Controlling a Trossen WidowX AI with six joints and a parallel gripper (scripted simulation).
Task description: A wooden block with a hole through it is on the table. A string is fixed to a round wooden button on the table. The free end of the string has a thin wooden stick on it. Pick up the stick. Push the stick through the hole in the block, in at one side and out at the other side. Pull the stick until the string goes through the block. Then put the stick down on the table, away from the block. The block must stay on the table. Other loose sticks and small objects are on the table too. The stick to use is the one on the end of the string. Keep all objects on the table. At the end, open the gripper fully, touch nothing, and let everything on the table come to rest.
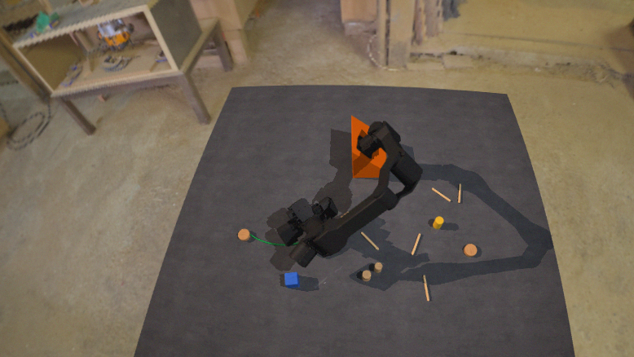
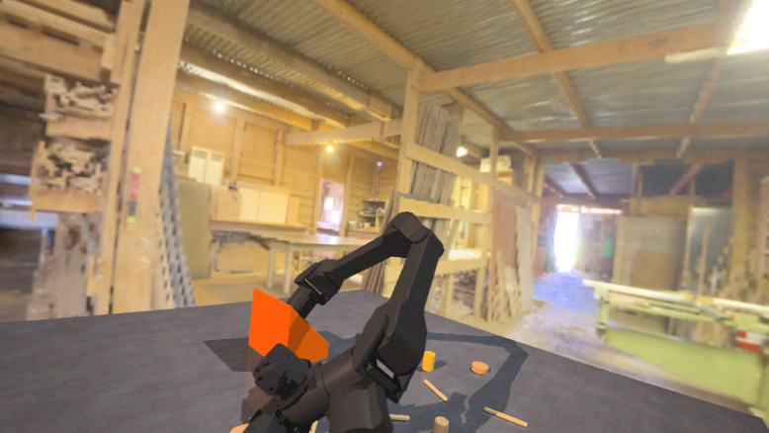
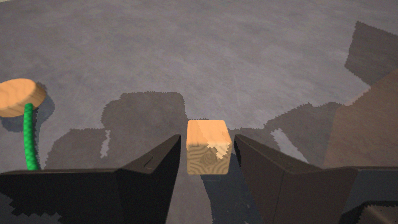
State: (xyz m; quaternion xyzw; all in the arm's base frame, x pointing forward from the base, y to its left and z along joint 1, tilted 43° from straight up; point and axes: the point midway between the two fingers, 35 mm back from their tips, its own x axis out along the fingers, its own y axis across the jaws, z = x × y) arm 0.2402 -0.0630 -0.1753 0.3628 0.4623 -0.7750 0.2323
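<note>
Right now the wooden block is 1 cm below my gripper tip. From my gripper tip the other things lie so: blue cube 22 cm ahead, 2 cm to the left, 1 cm below; then thin wooden stick 12 cm to the left, 2 cm below; then round wooden button 9 cm ahead, 17 cm to the right, 2 cm below.
</note>
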